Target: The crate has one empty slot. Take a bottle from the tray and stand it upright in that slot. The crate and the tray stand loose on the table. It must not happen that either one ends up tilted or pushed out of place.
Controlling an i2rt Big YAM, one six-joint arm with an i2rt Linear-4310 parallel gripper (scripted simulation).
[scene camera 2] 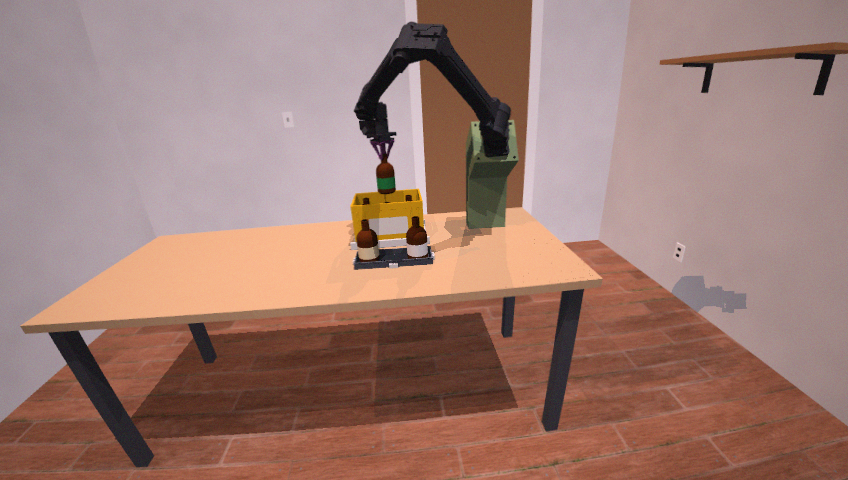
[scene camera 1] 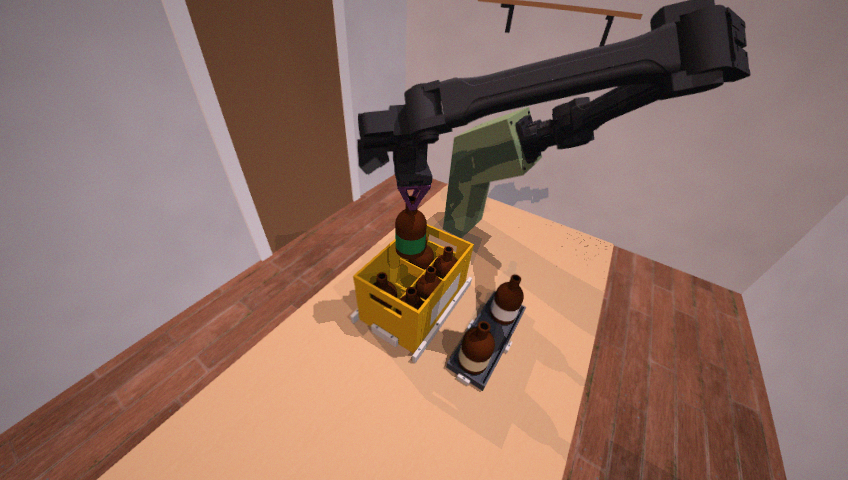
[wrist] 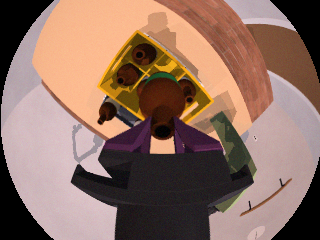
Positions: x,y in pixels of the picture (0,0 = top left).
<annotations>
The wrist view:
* my gripper: 162,120
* yellow crate: 126,96
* glass bottle: 162,98
</annotations>
